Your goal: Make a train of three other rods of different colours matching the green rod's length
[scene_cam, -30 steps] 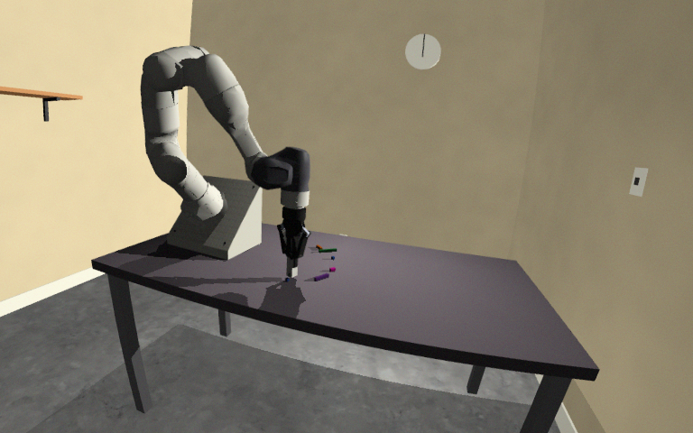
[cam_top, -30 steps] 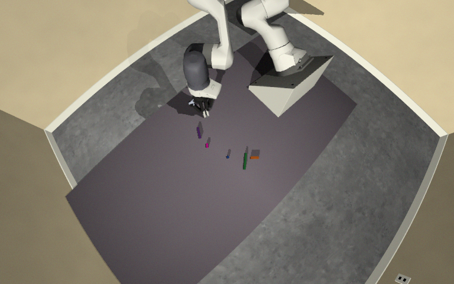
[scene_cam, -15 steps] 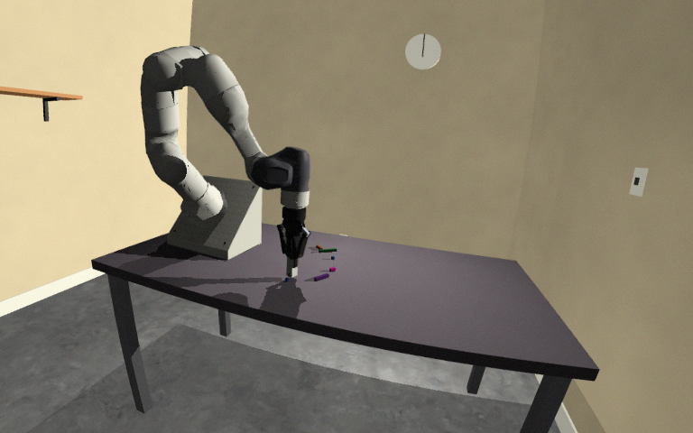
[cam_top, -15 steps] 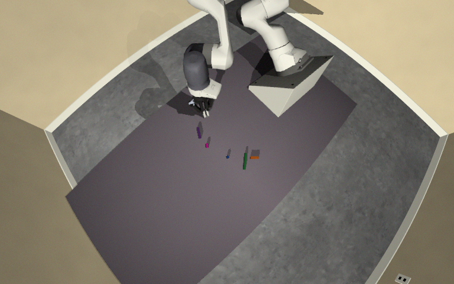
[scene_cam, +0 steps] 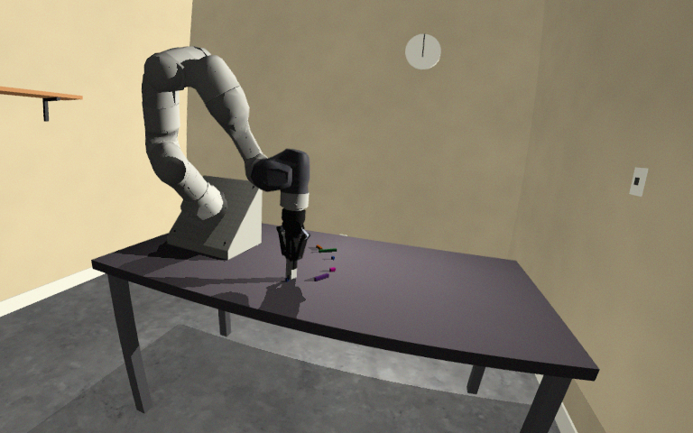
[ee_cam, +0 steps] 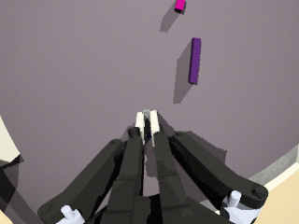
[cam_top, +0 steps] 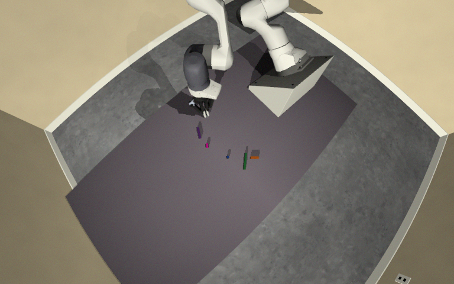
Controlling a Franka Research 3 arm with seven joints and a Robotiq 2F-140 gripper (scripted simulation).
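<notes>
Right now the orange rod is 40 mm behind my hand, 330 mm to the left of it and 40 mm below it. From my hand the other things lie so: purple rod: 90 mm ahead, 60 mm to the left, 40 mm below; grey rod: 30 mm below; magenta rod: 100 mm ahead, 140 mm to the left, 40 mm below.
</notes>
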